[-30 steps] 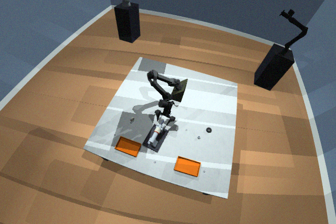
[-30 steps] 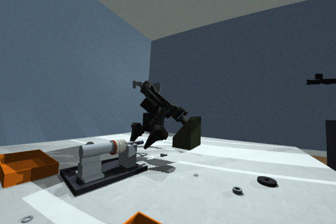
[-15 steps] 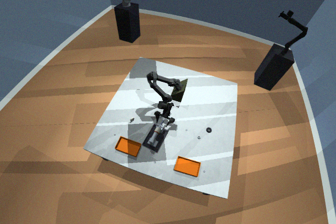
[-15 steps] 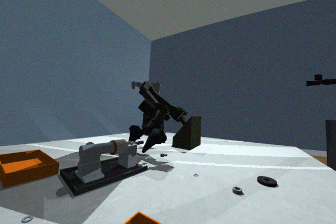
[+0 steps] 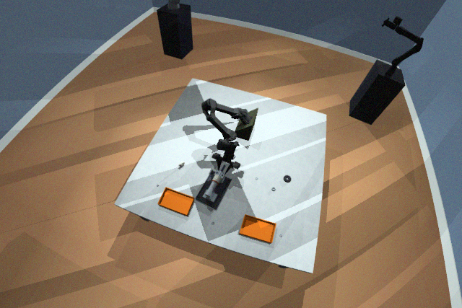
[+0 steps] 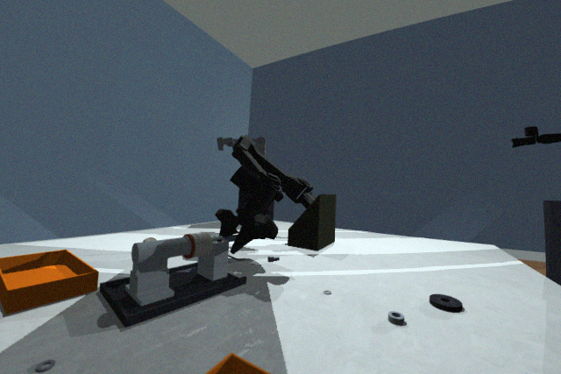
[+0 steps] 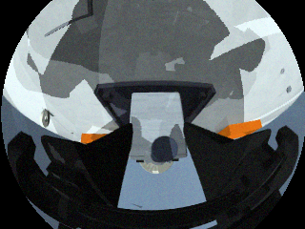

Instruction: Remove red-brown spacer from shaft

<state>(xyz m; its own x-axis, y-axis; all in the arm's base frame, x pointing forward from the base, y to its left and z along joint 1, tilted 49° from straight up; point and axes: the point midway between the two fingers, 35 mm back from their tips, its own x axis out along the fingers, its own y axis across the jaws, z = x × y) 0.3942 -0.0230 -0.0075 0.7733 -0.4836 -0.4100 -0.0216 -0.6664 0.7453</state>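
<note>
Right now my gripper tip is 90 mm short of the red-brown spacer and 20 mm below it. Also, from my gripper tip: black washer (420 mm to the left, 170 mm behind, 50 mm below); dark shaft (40 mm ahead, 30 mm above); bolt (160 mm behind, 50 mm below, 20 mm to the left).
</note>
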